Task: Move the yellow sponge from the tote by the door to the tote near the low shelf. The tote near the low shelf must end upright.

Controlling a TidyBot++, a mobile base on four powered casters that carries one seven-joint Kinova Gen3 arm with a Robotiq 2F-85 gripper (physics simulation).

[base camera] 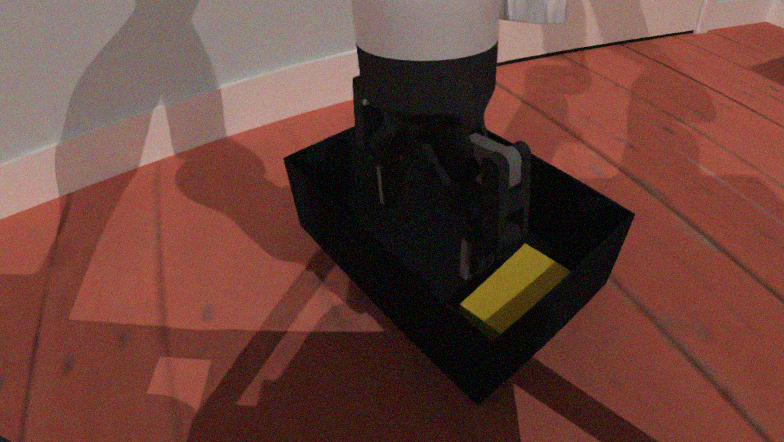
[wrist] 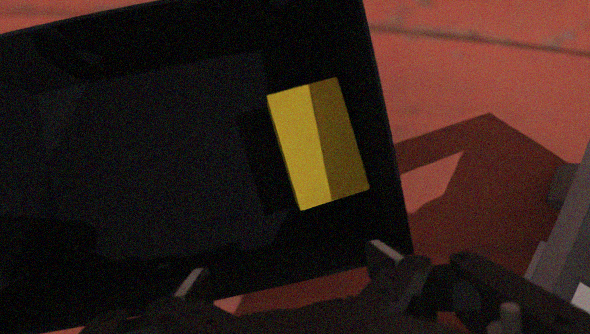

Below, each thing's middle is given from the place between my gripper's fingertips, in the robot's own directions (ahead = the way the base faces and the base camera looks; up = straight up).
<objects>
My hand is 110 mm above the yellow sponge (base camera: 527,276), 80 mm to the left of it and 10 mm short of it.
</objects>
